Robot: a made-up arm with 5 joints.
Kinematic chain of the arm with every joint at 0, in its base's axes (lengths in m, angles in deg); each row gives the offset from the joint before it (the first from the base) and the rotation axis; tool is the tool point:
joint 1: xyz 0 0 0.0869 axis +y
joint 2: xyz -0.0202 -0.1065 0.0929 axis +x
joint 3: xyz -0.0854 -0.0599 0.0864 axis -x
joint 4: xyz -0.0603 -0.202 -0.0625 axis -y
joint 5: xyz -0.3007 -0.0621 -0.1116 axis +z
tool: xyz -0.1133 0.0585 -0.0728
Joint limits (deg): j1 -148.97..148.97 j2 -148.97..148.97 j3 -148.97..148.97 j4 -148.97..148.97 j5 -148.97..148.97
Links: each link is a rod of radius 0.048 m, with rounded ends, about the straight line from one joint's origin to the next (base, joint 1, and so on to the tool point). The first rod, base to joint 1, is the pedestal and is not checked.
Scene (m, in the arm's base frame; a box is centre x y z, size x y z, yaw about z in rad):
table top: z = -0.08
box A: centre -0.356 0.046 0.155 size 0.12 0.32 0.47 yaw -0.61
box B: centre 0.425 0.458 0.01 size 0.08 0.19 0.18 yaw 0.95
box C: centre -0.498 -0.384 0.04 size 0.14 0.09 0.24 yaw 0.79
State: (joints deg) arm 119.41 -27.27 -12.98 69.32 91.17
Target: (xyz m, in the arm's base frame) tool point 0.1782 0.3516 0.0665
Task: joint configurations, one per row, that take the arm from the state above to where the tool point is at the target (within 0.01 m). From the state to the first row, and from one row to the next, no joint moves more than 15 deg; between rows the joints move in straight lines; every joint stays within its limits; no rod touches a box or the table.
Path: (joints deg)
1: 124.55 -14.25 -23.31 67.90 94.29
2: 129.70 -1.24 -33.65 66.48 97.42
3: 134.84 11.78 -43.98 65.07 100.54
4: 139.99 24.80 -54.32 63.65 103.66
5: 132.47 32.56 -66.85 67.66 106.79
6: 124.94 40.33 -79.37 71.67 109.91
7: 117.42 48.09 -91.90 75.68 113.04

